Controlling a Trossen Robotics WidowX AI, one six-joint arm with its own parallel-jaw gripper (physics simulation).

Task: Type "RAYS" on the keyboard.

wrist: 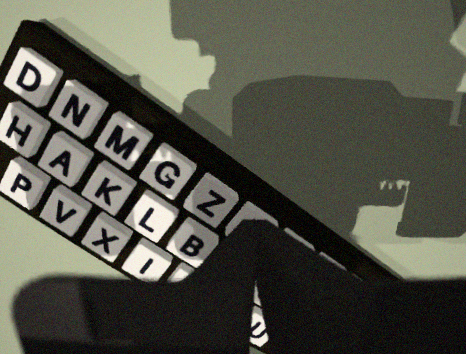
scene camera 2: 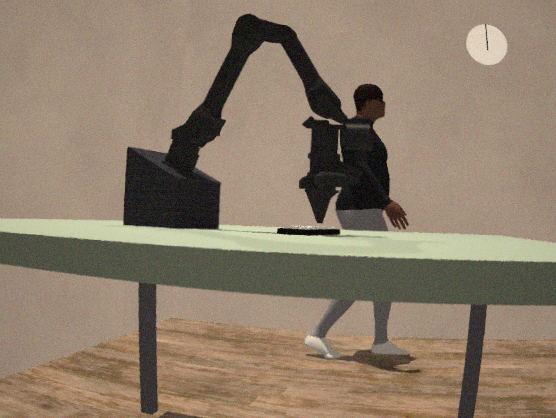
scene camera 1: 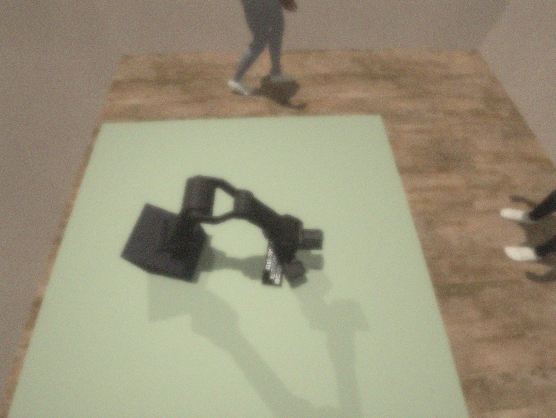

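The black keyboard with pale keys lies flat on the table, slanting across the wrist view. My gripper is shut and empty, pointing down with its tips a small gap above the keyboard. In the wrist view the A key is readable in the middle row, left of the K key. The top row reads D, N, M, G, Z. The key right of Z is mostly hidden behind the fingers, its letter covered. R, Y and S are not readable.
The keyboard rests on a pale green table. The arm's dark base stands left of the keyboard. A person is on the floor behind the table. Another person's feet show at the right.
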